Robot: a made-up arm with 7 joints.
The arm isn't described. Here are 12 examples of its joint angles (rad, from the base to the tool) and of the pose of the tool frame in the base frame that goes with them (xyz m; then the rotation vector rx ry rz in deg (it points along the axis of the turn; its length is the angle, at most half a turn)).
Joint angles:
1: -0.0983 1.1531 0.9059 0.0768 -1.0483 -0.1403 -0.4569
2: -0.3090 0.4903 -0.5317 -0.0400 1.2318 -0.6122 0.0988
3: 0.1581 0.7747 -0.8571 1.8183 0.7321 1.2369 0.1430
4: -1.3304 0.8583 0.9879 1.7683 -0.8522 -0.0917 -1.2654
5: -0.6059 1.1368 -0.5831 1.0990 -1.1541 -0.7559 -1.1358
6: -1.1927 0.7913 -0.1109 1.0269 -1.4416 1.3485 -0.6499
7: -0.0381 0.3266 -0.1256 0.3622 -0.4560 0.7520 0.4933
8: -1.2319 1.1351 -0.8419 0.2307 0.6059 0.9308 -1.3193
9: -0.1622 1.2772 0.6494 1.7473 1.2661 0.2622 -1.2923
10: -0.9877 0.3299 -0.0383 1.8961 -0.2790 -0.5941 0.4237
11: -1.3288 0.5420 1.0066 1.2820 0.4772 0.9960 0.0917
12: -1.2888 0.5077 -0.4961 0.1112 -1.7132 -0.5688 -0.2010
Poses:
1: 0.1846 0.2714 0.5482 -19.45 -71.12 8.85
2: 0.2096 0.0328 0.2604 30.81 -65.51 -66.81
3: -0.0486 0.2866 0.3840 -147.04 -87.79 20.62
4: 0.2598 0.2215 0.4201 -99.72 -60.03 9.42
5: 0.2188 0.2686 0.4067 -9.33 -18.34 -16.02
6: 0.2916 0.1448 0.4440 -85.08 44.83 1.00
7: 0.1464 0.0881 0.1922 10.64 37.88 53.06
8: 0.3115 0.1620 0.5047 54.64 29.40 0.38
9: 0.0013 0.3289 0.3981 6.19 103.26 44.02
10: 0.2243 0.1024 0.2805 4.33 -13.78 59.76
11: 0.2985 0.1475 0.3836 -18.84 30.68 65.75
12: 0.2863 0.0077 0.5577 -106.94 -43.00 -23.36
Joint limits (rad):
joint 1: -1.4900..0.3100
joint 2: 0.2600..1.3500
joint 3: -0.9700..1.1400
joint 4: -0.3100..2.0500
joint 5: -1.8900..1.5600
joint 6: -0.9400..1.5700
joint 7: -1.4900..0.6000
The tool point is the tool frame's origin. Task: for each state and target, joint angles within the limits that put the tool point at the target. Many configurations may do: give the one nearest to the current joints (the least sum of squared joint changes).
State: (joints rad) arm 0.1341 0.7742 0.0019 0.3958 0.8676 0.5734 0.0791
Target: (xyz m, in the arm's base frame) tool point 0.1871 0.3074 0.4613
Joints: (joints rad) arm 0.0848 1.0401 0.6807 -0.1330 1.0554 0.7307 -0.0109
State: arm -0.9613 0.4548 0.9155 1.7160 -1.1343 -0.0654 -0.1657
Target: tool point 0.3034 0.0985 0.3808
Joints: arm -1.3701 0.3888 0.9217 1.7488 -1.1044 -0.0320 -0.1574
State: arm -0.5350 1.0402 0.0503 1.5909 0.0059 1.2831 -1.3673
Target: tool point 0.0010 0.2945 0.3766
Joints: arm -0.2982 1.1363 0.0119 1.6860 0.0502 1.2621 -1.3853
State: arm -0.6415 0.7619 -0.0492 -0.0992 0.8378 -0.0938 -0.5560
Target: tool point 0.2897 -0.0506 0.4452
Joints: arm -0.9254 0.2600 -0.4237 -0.1479 0.8262 -0.1123 -0.5538
